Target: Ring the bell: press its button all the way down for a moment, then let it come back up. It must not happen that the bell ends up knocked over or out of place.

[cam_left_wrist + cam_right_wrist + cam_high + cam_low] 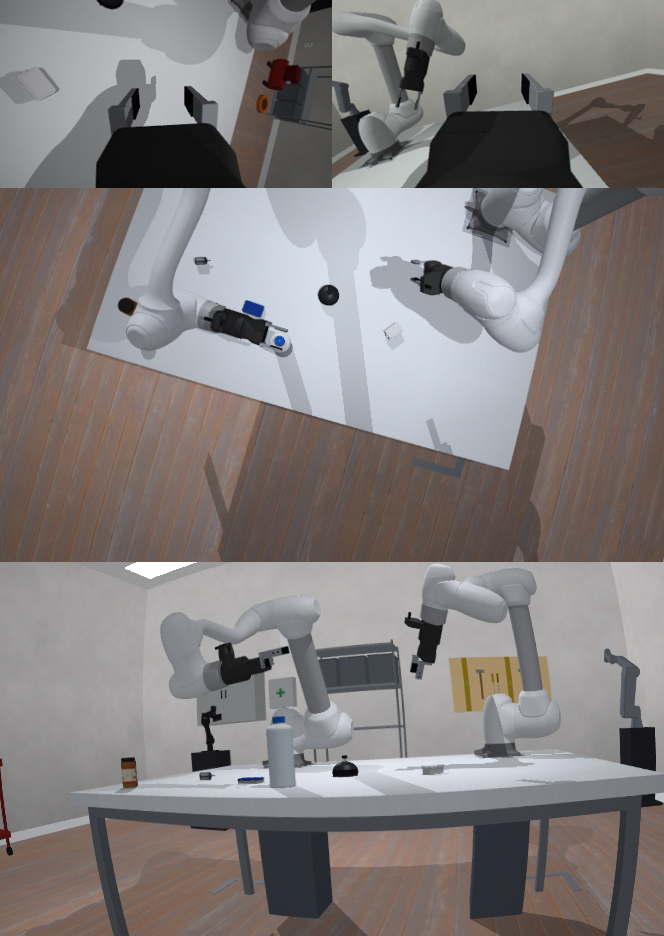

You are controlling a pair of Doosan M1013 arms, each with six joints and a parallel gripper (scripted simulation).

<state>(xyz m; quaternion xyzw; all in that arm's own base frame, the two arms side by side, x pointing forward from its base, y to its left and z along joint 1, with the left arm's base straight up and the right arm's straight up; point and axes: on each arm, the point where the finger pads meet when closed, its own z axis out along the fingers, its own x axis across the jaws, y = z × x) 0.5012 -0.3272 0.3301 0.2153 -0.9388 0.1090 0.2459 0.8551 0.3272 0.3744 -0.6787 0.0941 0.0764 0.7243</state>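
Now: right hand 320 mm above the small button, 280 mm past it and 90 mm to the right of it. Round my right hand: black bell (330 mm below, 280 mm behind, 90 mm to the left); then blue block (360 mm below, 180 mm to the right, 130 mm behind); then white bottle (280 mm below, 20 mm to the right, 20 mm behind).
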